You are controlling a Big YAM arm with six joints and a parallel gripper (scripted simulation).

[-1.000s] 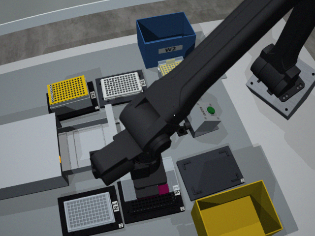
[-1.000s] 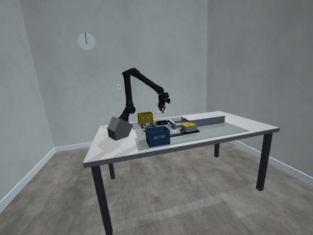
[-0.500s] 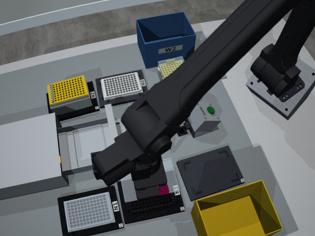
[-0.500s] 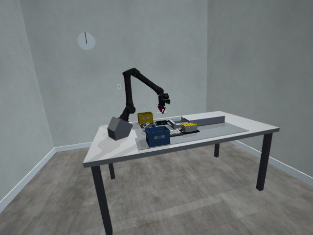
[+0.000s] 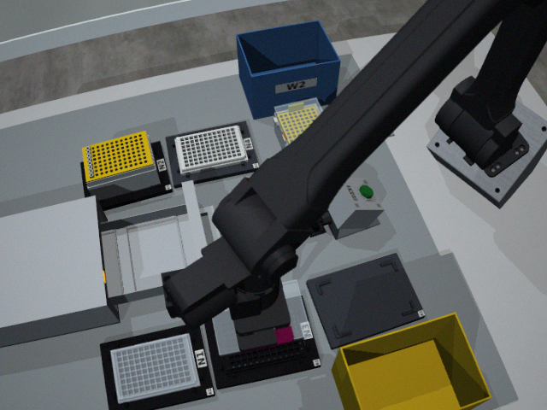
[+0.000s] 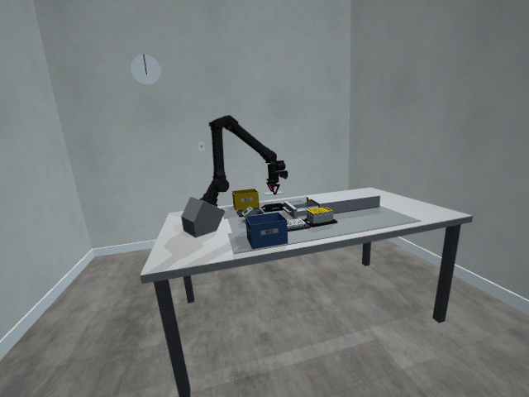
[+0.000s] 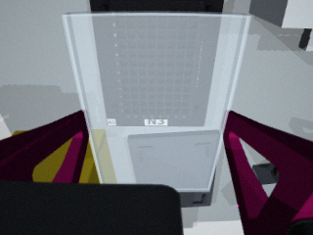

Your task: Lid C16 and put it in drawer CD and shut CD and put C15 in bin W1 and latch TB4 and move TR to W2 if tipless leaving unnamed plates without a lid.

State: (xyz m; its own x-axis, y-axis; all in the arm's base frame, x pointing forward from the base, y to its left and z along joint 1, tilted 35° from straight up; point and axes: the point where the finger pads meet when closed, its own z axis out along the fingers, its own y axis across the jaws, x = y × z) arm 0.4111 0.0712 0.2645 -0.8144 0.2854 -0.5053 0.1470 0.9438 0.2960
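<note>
Right now my hand is 100 mm above the black plate. Round my hand: nest n1: 170 mm ahead, 120 mm below, 20 mm to the right; nest N3: 120 mm below; plate lid: right at my hand.
</note>
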